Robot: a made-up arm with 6 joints.
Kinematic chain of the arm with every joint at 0, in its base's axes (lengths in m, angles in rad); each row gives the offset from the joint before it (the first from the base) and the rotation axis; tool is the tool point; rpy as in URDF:
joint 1: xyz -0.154 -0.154 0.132 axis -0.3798 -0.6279 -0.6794
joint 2: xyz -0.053 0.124 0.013 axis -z
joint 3: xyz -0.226 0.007 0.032 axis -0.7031 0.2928 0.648
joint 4: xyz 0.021 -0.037 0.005 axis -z
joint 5: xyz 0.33 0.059 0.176 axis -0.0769 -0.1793 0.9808
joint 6: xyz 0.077 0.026 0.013 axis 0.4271 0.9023 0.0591
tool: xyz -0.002 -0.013 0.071 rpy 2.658 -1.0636 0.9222
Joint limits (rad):
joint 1: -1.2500..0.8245
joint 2: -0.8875..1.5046
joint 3: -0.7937..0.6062
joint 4: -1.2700..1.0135
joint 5: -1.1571..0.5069
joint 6: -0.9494..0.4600
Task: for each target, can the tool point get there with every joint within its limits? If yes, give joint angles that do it. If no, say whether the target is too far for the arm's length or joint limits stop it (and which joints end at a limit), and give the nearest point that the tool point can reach.
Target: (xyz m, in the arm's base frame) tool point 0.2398 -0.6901 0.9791
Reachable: no: too far | nearest point 0.0060 -0.3301 0.6483 | short by 0.542 m
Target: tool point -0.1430 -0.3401 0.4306
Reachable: yes | joints 0.1729 -0.1662 -0.6574 0.2394 -0.0666 -0.0235
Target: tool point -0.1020 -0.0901 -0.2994
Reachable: no: joint limits stop it (at a limit: joint 1, joint 2, joint 3, joint 6) | nearest point 0.1541 -0.2206 -0.1652 | short by 0.317 m
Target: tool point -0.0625 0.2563 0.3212
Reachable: yes | joints -0.2742 0.3412 0.4713 -0.4126 -0.8103 -0.5422
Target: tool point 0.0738 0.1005 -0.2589
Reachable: no: joint limits stop it (at a limit: joint 1, joint 2, joint 3, joint 6) | nearest point 0.1897 -0.1025 -0.0898 | short by 0.289 m
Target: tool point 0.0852 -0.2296 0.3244
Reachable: yes | joints -1.0109 1.2483 -0.0614 -0.0877 -0.5046 0.1024
